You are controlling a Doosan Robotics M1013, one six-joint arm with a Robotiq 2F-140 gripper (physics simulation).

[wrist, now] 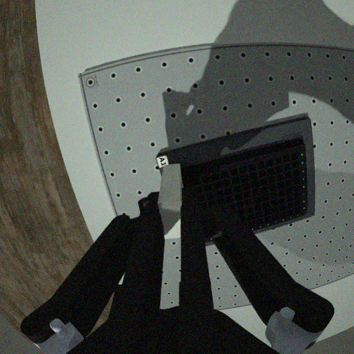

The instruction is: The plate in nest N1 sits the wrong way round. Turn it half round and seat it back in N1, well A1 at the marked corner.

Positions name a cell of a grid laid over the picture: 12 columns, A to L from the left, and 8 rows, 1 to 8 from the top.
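Visible here: a dark grey nest (I4), a black well plate (J5) and my gripper (F5).
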